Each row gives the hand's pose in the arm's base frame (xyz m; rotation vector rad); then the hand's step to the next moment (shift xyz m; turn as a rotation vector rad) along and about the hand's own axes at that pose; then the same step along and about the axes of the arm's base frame.
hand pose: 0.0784 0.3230 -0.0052 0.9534 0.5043 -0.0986
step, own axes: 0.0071 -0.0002 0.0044 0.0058 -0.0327 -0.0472
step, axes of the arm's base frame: 0.0078 -0.0027 -0.0013 -0.0221 0.0195 -0.0497
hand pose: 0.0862 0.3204 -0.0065 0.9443 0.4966 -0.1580
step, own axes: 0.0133 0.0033 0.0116 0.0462 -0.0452 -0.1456
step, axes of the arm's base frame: 0.0167 -0.0063 0.0017 -0.0242 0.0950 -0.1256
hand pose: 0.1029 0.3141 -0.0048 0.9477 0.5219 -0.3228
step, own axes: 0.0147 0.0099 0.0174 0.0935 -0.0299 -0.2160
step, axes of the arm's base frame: 0.0219 -0.0096 0.0069 0.0027 0.1604 -0.1748
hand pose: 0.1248 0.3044 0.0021 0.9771 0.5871 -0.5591
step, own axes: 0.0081 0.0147 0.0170 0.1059 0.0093 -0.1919
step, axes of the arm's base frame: 0.0191 -0.0097 0.0106 0.0428 0.1547 -0.1496
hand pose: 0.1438 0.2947 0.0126 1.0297 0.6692 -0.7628
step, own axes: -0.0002 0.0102 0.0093 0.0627 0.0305 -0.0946
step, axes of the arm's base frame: 0.0094 -0.0053 0.0086 0.0481 0.0819 -0.0692
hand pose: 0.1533 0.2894 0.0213 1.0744 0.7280 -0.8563
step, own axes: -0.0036 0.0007 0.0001 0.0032 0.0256 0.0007
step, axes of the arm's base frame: -0.0011 0.0009 0.0034 0.0239 0.0045 0.0087
